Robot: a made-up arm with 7 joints. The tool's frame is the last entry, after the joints.
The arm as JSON. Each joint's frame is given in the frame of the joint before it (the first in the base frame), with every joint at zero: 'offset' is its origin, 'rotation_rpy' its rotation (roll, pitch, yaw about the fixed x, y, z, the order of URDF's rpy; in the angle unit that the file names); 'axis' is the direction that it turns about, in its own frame. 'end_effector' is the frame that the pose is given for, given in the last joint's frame.
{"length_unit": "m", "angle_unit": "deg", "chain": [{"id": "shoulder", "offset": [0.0, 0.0, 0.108], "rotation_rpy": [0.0, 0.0, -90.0], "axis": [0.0, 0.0, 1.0]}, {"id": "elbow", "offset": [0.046, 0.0, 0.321], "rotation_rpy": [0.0, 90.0, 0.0], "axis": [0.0, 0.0, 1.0]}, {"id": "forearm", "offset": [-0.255, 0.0, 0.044], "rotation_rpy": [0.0, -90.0, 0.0], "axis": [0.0, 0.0, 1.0]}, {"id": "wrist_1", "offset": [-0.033, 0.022, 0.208], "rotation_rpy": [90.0, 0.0, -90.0], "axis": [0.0, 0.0, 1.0]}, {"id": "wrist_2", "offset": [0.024, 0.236, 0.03], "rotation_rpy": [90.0, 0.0, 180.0], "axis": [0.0, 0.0, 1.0]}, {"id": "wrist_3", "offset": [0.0, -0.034, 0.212], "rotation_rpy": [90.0, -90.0, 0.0], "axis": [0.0, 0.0, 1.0]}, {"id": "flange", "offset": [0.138, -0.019, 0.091], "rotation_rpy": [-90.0, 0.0, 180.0], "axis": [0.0, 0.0, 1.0]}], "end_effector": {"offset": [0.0, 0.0, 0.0], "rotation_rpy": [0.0, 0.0, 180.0]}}
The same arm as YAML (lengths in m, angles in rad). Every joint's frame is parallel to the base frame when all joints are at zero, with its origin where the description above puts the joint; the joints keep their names.
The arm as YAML. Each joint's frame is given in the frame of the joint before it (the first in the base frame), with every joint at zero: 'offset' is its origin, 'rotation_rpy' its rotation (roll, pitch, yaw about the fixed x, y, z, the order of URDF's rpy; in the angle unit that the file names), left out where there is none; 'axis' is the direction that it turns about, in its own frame. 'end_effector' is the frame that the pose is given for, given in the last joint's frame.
length_unit: m
angle_unit: rad
chain:
  - id: shoulder
    offset: [0.0, 0.0, 0.108]
    axis: "+z"
  - id: elbow
    offset: [0.0, -0.046, 0.321]
    axis: "-y"
  - id: forearm
    offset: [0.0, -0.044, 0.255]
    axis: "+z"
  - id: wrist_1
    offset: [0.022, 0.033, 0.208]
    axis: "+y"
  - id: wrist_2
    offset: [-0.024, 0.03, 0.236]
    axis: "+z"
  - id: wrist_3
    offset: [0.0, -0.034, 0.212]
    axis: "-y"
  - id: flange
    offset: [0.019, -0.091, 0.138]
    axis: "+x"
end_effector:
  offset: [0.0, 0.0, 0.0]
  rotation_rpy: [3.1416, -1.5708, 0.0]

